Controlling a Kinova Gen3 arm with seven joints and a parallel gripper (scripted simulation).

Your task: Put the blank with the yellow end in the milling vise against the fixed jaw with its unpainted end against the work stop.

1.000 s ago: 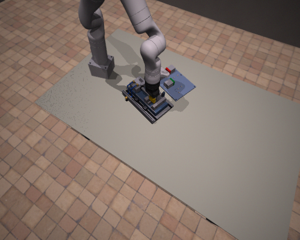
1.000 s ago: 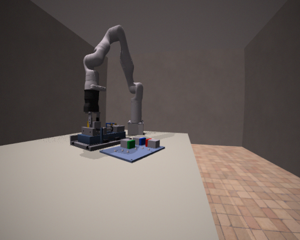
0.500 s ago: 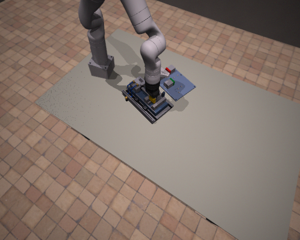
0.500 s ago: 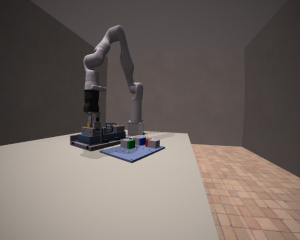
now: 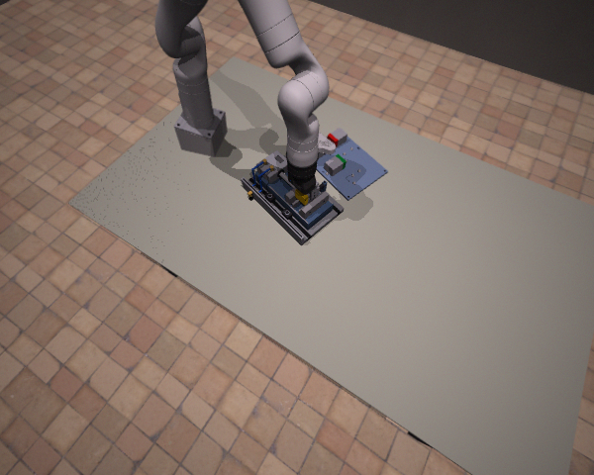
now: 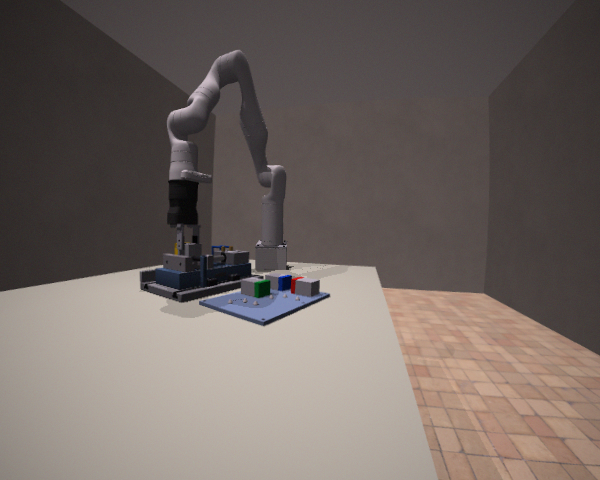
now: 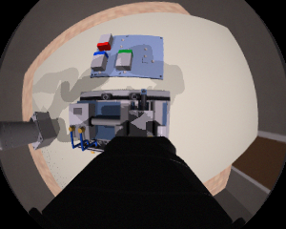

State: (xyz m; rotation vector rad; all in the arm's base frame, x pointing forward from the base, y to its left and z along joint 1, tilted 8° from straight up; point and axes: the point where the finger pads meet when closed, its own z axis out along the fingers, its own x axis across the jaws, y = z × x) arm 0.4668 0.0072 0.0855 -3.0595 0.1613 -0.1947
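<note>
Right now my hand is 20 mm above the yellow-ended blank. Round my hand: green-ended blank: 30 mm behind, 190 mm to the left, 100 mm below; fixed jaw: 30 mm ahead, 50 mm below; milling vise: 70 mm behind, 10 mm to the left, 90 mm below.
</note>
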